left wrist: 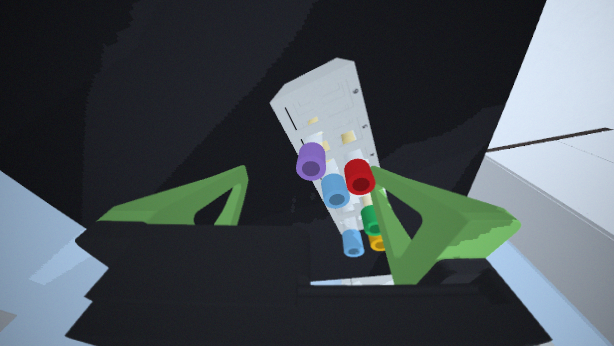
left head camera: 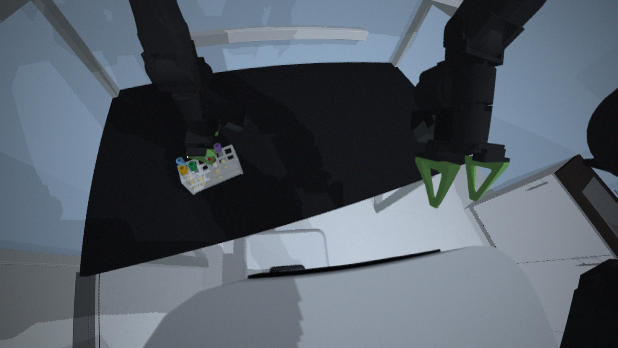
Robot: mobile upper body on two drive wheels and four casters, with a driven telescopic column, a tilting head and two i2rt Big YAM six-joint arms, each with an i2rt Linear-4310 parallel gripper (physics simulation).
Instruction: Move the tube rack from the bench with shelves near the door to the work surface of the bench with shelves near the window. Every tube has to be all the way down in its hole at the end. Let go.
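Places are measured from the left arm's base along level axes (x right, y ahead, z up), in centimetres.
Pixels of known places: left gripper, between the fingertips: [left wrist: 307,172] [left head camera: 213,149]; right gripper, between the fingertips: [left head camera: 454,203].
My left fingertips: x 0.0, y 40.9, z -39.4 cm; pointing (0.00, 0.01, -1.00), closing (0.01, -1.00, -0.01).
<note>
For each thing: its top centre in the pictures, then the offset to it from my left fingertips. "spot": a spot on its surface instead. Level surfaces: height alone.
- white tube rack, centre of its top: [left wrist: 345,176] [left head camera: 207,162] dz -1.7, dx -1.6, dy -3.5 cm
- black bench top, height of its surface: dz -10.1 cm
- end, a spot on its surface: [left wrist: 353,243] [left head camera: 183,160] spot: dz +1.4, dx -7.1, dy -4.5 cm
A white tube rack [left head camera: 228,173] [left wrist: 320,90] stands on the black bench top [left head camera: 350,110] [left wrist: 430,80]. It holds tubes with purple [left head camera: 217,147] [left wrist: 311,161], red [left wrist: 359,175], green [left head camera: 193,165] [left wrist: 371,220] and yellow [left head camera: 183,170] [left wrist: 378,243] caps, and two with blue caps, one at the end [left head camera: 180,161] [left wrist: 353,243] and one nearer the middle [left wrist: 335,190]. How deep the tubes sit is unclear. My left gripper [left head camera: 213,144] [left wrist: 307,172] is open above the rack; one finger overlaps the tubes in the head view. My right gripper [left head camera: 454,202] is open, right of the rack, away from it.
A pale shelf board [left head camera: 295,34] runs behind the bench, with uprights [left head camera: 412,32] at its sides. A white cabinet [left head camera: 540,215] stands at the right. The robot's own pale body [left head camera: 375,300] fills the bottom of the head view, below the bench's front edge.
</note>
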